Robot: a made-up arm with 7 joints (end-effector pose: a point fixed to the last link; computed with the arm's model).
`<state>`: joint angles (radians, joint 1 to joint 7).
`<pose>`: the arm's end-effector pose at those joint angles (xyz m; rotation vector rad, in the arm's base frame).
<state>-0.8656 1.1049 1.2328 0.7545 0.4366 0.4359 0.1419</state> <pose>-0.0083 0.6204 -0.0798 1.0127 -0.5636 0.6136</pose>
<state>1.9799 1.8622 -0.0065 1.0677 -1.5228 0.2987 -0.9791</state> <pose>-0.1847 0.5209 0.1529 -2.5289 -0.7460 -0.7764</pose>
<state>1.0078 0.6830 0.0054 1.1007 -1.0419 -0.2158 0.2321</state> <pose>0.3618 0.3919 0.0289 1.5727 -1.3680 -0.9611</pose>
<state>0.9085 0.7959 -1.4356 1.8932 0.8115 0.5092 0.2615</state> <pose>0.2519 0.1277 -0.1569 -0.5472 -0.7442 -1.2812</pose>
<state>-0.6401 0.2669 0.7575 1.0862 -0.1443 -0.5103 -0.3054</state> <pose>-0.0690 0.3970 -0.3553 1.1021 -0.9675 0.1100</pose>
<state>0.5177 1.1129 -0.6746 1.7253 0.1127 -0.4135 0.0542</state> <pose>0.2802 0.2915 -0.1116 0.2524 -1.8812 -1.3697</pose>
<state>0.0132 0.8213 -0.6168 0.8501 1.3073 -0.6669 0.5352</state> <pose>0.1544 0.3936 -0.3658 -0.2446 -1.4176 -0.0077</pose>
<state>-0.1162 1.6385 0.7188 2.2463 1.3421 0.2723 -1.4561</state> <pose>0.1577 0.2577 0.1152 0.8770 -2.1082 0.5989</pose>
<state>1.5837 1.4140 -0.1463 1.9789 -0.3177 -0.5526 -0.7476</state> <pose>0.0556 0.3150 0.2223 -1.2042 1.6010 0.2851</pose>
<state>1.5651 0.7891 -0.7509 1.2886 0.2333 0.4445 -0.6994</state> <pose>0.3490 0.2777 0.1693 1.2892 -2.0897 0.2588</pose>
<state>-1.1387 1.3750 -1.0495 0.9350 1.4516 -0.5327 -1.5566</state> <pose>-0.1831 0.5229 -0.1921 1.9181 -0.1049 -0.3417</pose>
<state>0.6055 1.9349 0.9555 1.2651 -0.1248 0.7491 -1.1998</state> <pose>-0.0592 0.4026 0.3215 -2.0093 0.7442 -1.5211</pose>
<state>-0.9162 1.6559 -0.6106 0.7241 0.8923 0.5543 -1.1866</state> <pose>0.0376 0.6080 -0.1381 2.1621 0.4413 -0.8960</pose>
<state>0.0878 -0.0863 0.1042 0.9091 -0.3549 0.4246 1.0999</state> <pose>0.2271 0.1382 -0.3967 -0.8993 -0.4116 -0.4376</pose>
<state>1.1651 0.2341 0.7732 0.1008 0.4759 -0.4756 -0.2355</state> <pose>0.4571 0.2885 -0.1772 -0.1055 -1.4602 1.5911</pose>
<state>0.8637 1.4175 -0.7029 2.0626 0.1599 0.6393 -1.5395</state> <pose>0.2285 0.2808 0.0206 2.1206 -2.0799 0.2934</pose>
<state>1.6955 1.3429 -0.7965 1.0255 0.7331 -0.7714 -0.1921</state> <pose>0.2138 0.5017 0.1738 1.1132 -2.9033 -0.0123</pose>
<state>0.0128 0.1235 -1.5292 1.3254 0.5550 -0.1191 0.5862</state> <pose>0.0143 -0.0407 -0.3508 -1.6464 -0.5149 -1.0553</pose>
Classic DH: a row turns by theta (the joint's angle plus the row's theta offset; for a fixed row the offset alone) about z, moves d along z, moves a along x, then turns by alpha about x. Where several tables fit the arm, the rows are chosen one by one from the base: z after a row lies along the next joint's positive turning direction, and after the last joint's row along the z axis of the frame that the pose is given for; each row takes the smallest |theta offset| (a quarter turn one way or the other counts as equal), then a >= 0, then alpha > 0; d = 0 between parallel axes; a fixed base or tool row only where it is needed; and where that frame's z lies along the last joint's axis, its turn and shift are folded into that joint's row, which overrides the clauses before.
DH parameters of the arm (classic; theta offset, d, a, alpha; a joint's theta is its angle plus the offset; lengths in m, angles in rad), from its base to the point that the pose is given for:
base (fixed): 0 0 0 1.5708
joint 1: 1.5708 -0.154 0 1.5708
joint 2: 1.5708 0 0 1.5708
joint 3: 1.5708 -0.265 0 1.5708
joint 4: 0 0 0 -1.5708
joint 5: 0 -0.244 0 -1.5708
joint 6: -1.5708 0 0 1.5708
joint 7: 1.5708 0 0 1.5708
tool (fixed): -1.5708 0 0 0

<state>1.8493 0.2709 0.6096 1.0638 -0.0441 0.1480 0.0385</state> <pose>0.2757 0.3743 0.2607 -0.0020 -2.7130 0.8803</pose>
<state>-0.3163 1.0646 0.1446 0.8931 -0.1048 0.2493 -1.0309</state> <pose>0.1232 0.5329 -0.2283 2.0536 -0.5919 -0.2799</pose>
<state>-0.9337 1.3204 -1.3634 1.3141 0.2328 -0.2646 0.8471</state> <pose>-0.2161 0.4135 -0.2204 -1.3431 0.9065 -0.9409</pose>
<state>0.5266 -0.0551 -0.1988 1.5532 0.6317 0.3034 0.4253</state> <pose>0.3406 0.0911 -0.1100 -1.1158 -1.6755 -0.2771</pose>
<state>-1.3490 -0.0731 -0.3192 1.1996 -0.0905 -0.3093 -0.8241</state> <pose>-0.2913 0.0570 -0.2870 0.4751 -0.1944 0.0182</pose>
